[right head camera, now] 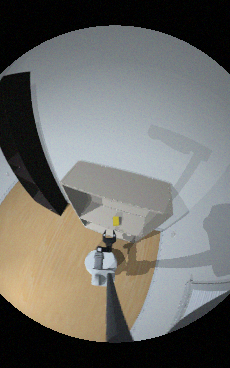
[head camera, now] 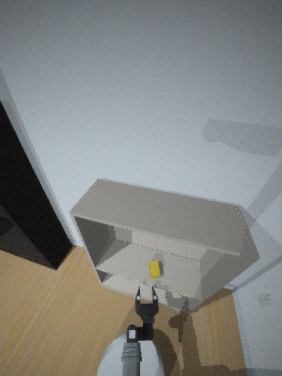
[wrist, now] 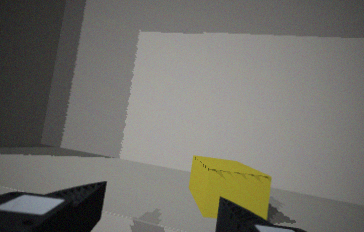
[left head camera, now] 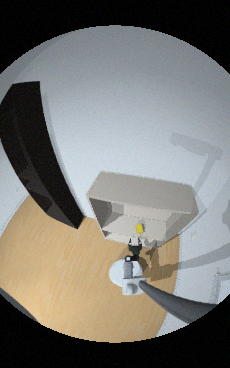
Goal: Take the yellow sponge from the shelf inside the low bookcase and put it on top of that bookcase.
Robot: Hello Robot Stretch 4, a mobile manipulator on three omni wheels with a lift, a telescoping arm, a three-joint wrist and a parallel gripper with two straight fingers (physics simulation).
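Note:
The yellow sponge lies on the shelf inside the low grey-beige bookcase. The bookcase's top board shows no object on it. My gripper is wide open and empty, at the front of the bookcase opening. The sponge is beyond the fingertips and to the right of the middle between them; in the wrist view the right finger covers its lower edge.
A tall black shelf unit stands to the left. A pale wall is behind the bookcase, and another wall is close on its right. The bookcase's side panel bounds the shelf on the right.

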